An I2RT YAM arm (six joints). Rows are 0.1 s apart.
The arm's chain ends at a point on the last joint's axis. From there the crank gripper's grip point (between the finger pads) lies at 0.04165 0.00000 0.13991 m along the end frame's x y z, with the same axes.
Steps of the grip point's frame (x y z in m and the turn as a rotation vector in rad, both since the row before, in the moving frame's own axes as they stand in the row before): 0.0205, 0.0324, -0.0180, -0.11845, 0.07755, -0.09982; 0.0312, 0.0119, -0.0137, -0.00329, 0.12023, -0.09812; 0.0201, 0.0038, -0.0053, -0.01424, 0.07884, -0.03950; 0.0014, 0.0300, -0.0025, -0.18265, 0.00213, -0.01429; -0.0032, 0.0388, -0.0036, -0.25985, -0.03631, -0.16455; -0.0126, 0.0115, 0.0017, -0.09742, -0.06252, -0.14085; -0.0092, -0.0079, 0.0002, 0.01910, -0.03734, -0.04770
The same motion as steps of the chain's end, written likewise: 0.0092, 0.0208, -0.0136, -0.11845, 0.07755, -0.09982; 0.0149, 0.0163, -0.0077, -0.00329, 0.12023, -0.09812; 0.0092, 0.0037, -0.0016, -0.01424, 0.07884, -0.03950; 0.0009, 0.0052, -0.0001, -0.18265, 0.00213, -0.01429; -0.0006, 0.0092, -0.0012, -0.25985, -0.03631, -0.16455; -0.0044, 0.0030, -0.0002, -0.09742, -0.06252, -0.14085; -0.0038, -0.0034, -0.0012, 0.01910, -0.03734, -0.04770
